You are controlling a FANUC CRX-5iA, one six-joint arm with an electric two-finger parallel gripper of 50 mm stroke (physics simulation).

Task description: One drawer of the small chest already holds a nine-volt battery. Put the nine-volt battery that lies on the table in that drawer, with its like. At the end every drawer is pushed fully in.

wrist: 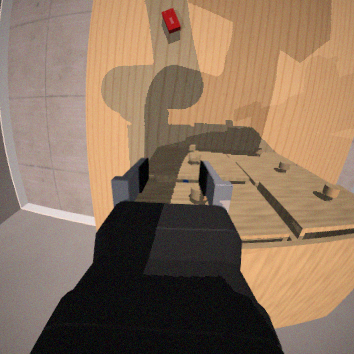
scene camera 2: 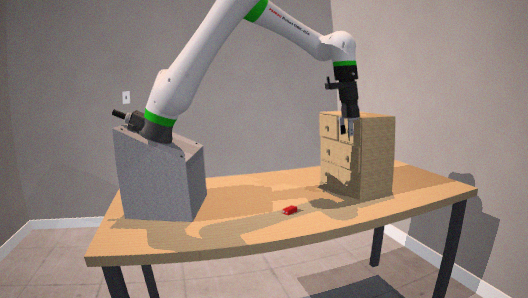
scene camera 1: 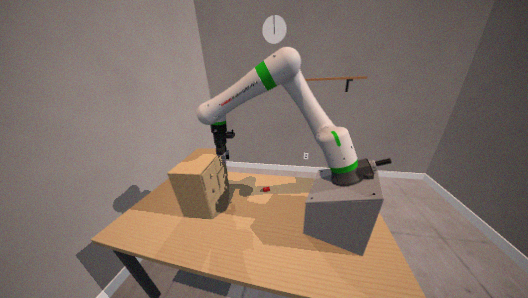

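The red nine-volt battery (scene camera 1: 266, 189) (scene camera 2: 289, 210) (wrist: 171, 20) lies on the table, in front of the chest and apart from it. The small wooden chest (scene camera 1: 191, 193) (scene camera 2: 377, 155) (wrist: 295, 275) has several drawers with round knobs. A dark step shows between two neighbouring upper fronts in the wrist view; I cannot tell whether every drawer is fully in. My gripper (scene camera 2: 347, 129) (wrist: 173, 169) is open and empty, pointing down at the chest's upper front. In the wrist view a knob (wrist: 196, 195) shows close to the right finger. The drawers' insides and the stored battery are hidden.
The arm's grey pedestal (scene camera 1: 335, 220) (scene camera 2: 152, 175) stands at the other end of the table (scene camera 1: 150, 235) (scene camera 2: 250, 245) (wrist: 115, 40). A tiny blue spot (wrist: 185, 180) shows at a gap in the chest front. The arm's shadow falls across the chest front and the table.
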